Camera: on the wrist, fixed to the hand. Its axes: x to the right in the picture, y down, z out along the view.
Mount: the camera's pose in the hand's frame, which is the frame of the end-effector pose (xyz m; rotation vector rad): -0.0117 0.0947 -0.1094 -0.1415 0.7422 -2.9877
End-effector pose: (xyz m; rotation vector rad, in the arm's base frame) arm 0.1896 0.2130 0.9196 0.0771 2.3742 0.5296
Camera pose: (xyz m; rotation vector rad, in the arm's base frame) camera 0.1195 0.2587 1.0382 2.9670 -0.4063 0.8755
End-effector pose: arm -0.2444 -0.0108 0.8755 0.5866 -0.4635 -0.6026
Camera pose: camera -0.1550 0.1010 0.8513 -0.7135 -1.3889 2.2806
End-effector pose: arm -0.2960 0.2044 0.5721 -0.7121 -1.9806 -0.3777
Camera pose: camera -0.1571 0.2164 0.6127 2.4217 -0.5627 -1.7646
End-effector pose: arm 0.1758 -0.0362 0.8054 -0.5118 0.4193 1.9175
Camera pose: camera 0.1098 -0.1368 0.7242 -0.8637 -0.2456 -1.1651
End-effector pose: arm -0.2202 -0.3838 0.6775 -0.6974 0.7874 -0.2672
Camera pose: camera -0.3106 -0.3593 0.5666 1.0652 0.2745 2.5015
